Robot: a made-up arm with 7 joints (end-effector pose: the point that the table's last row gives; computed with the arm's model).
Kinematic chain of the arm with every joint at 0, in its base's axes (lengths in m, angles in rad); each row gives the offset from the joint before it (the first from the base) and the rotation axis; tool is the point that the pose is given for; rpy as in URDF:
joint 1: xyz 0 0 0.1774 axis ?
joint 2: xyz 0 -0.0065 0.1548 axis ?
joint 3: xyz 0 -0.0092 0.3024 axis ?
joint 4: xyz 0 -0.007 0.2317 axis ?
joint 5: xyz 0 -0.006 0.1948 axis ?
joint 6: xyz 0 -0.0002 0.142 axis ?
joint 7: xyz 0 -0.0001 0.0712 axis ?
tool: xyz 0 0 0 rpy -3.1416 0 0
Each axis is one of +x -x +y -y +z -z.
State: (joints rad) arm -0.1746 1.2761 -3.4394 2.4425 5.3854 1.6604 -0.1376
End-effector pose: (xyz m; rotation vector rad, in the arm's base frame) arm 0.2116 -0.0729 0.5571 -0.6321 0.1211 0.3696
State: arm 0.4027 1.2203 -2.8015 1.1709 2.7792 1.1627 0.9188
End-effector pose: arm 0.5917 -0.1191 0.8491 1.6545 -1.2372 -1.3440
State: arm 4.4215 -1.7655 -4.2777 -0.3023 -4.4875 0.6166 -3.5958
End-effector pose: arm 0.1395 -0.8895 0.1616 -1.0818 -0.4425 -1.4556
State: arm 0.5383 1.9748 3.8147 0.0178 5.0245 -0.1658 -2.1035
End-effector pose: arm 0.7418 -0.4363 -0.0489 -1.4302 0.6221 2.7079
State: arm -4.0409 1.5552 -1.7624 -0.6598 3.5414 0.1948 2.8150
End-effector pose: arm -0.7383 -0.4971 0.2888 -1.2439 1.0886 -1.2455
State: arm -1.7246 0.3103 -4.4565 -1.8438 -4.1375 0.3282 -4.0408
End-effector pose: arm -0.3904 0.1312 0.7050 0.2814 1.1961 1.0034
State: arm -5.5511 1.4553 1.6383 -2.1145 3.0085 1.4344 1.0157
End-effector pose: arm 0.3817 -0.0129 0.3706 -0.2851 1.6560 -0.7794
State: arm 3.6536 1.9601 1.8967 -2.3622 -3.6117 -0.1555 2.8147
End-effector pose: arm -0.3036 -0.1327 0.1568 -1.2192 1.2623 1.6205
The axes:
joint 1: -z
joint 2: +y
joint 3: -z
joint 4: +y
joint 5: -z
joint 6: +y
joint 7: -z

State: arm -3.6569 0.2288 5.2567 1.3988 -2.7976 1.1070 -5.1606
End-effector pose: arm -0.1347 -0.4105 0.9315 -2.6628 -0.4827 0.0527
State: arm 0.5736 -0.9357 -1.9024 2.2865 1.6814 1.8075 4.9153
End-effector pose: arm -0.0921 0.3503 0.5256 2.1943 -1.7928 -0.5174
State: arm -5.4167 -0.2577 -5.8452 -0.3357 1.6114 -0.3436 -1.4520
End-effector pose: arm -0.1849 0.2954 1.1882 1.8433 -1.8641 0.4529
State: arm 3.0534 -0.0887 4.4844 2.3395 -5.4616 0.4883 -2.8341
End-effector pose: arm 0.0684 -0.2524 0.5691 -0.5713 0.2215 -0.2386
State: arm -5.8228 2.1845 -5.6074 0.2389 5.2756 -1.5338 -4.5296
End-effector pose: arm 0.6008 -0.4098 -0.1608 0.8312 -2.5185 -1.1321
